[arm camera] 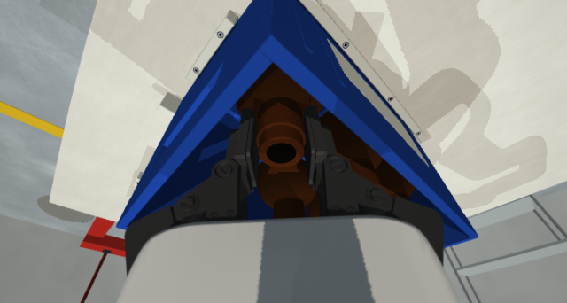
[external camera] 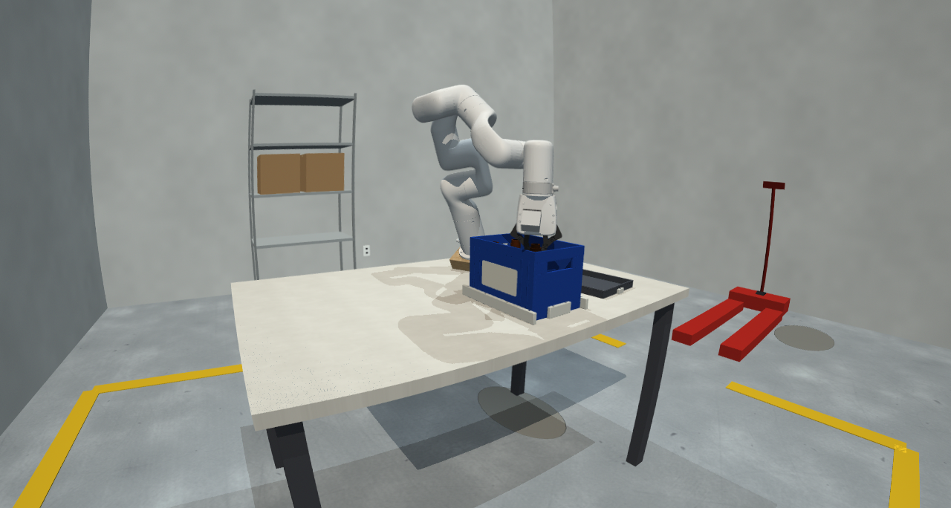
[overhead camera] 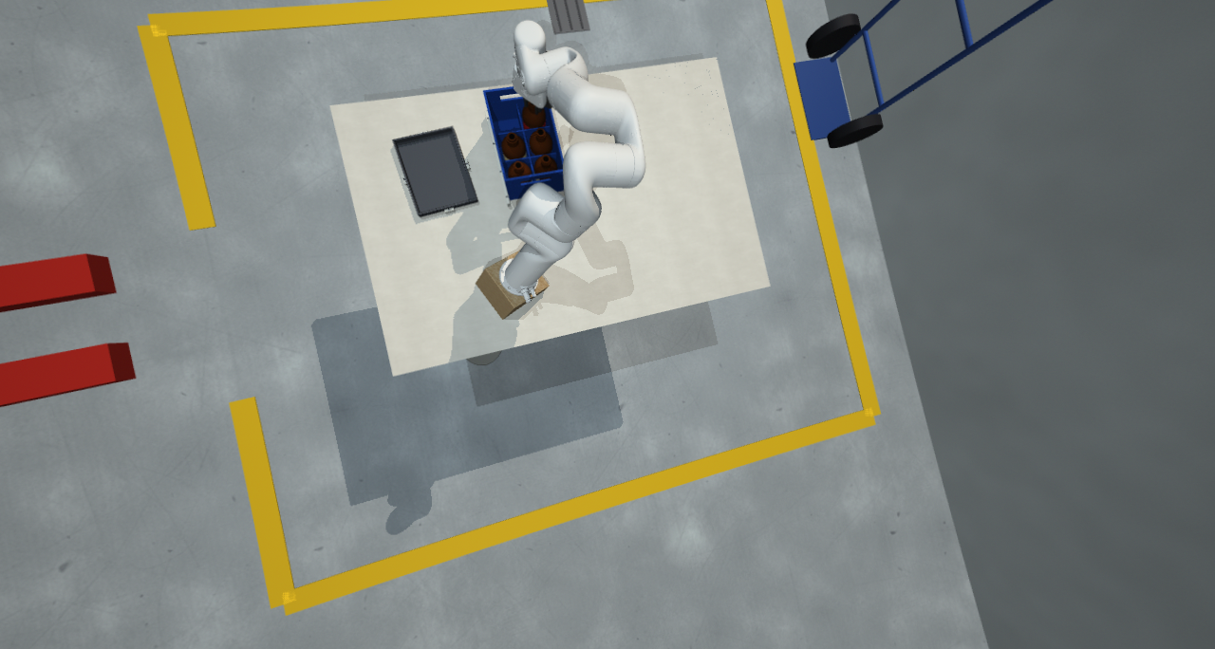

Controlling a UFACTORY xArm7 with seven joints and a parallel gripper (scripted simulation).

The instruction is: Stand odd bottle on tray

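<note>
Now: the blue crate 8 cm behind my hand, 7 cm below it and 6 cm to the left of it. Round my hand: dark grey tray 35 cm to the left, 15 cm below, 4 cm behind.
</note>
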